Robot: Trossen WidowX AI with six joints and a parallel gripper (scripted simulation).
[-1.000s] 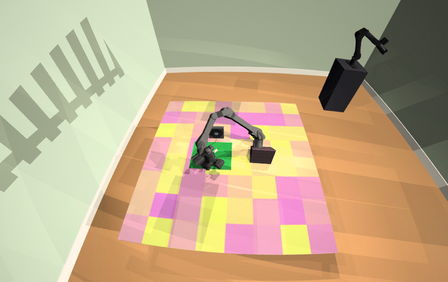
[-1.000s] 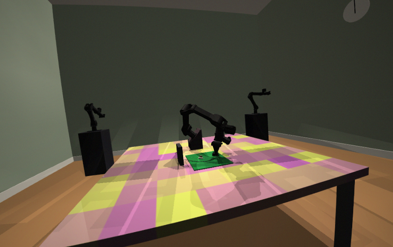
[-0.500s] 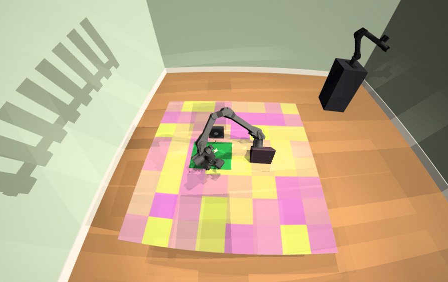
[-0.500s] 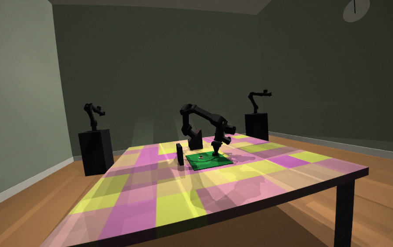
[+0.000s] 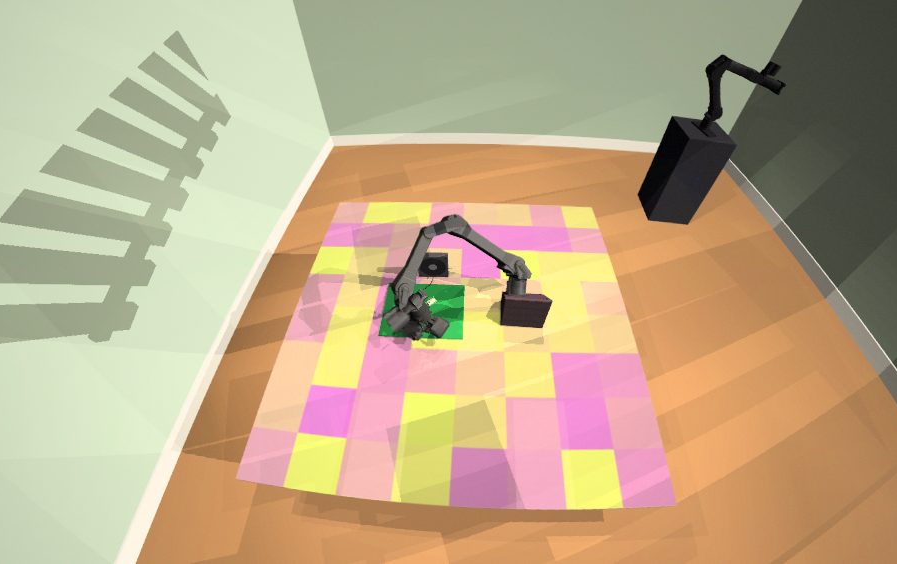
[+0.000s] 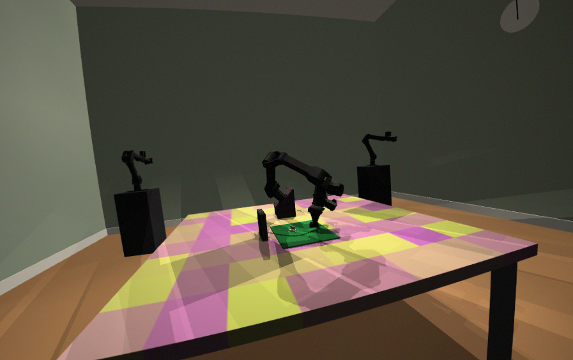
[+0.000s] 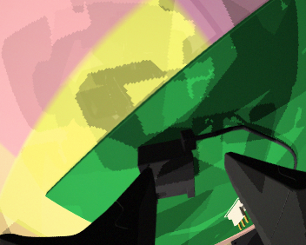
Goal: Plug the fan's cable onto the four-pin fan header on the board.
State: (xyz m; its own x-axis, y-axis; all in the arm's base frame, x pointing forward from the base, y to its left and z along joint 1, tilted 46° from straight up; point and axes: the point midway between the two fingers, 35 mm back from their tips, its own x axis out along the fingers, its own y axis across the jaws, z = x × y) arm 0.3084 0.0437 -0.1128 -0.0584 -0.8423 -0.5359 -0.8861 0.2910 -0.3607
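The dark plug lies 2 cm behind my gripper tip and 1 cm below it. The rest, counted from my gripper tip: green board: 8 cm to the right, 4 cm below, 3 cm ahead; then black fan: 25 cm to the right, 4 cm above, 2 cm ahead.
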